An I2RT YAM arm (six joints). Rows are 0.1 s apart.
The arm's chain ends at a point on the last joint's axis. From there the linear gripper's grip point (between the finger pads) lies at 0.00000 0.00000 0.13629 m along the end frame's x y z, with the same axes.
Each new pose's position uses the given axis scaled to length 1; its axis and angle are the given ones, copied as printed.
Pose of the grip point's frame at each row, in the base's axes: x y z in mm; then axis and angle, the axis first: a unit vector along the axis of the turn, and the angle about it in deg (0 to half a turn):
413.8 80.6 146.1 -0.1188 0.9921 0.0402 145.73
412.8 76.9 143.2 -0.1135 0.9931 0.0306 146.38
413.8 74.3 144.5 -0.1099 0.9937 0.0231 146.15
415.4 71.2 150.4 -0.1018 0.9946 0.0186 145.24
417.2 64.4 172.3 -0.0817 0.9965 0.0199 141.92
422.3 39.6 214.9 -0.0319 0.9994 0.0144 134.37
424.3 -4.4 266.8 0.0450 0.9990 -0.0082 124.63
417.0 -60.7 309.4 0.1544 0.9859 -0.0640 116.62
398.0 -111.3 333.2 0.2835 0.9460 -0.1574 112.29
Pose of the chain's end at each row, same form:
338.9 61.6 258.3 -0.1188 0.9921 0.0402 145.73
338.7 60.7 256.5 -0.1135 0.9931 0.0306 146.38
339.0 60.2 257.6 -0.1099 0.9937 0.0231 146.15
338.6 58.7 262.3 -0.1018 0.9946 0.0186 145.24
333.8 52.7 279.5 -0.0817 0.9965 0.0199 141.92
325.0 33.2 310.2 -0.0319 0.9994 0.0144 134.37
312.4 2.4 344.2 0.0450 0.9990 -0.0082 124.63
298.8 -29.4 369.7 0.1544 0.9859 -0.0640 116.62
287.1 -47.6 380.2 0.2835 0.9460 -0.1574 112.29

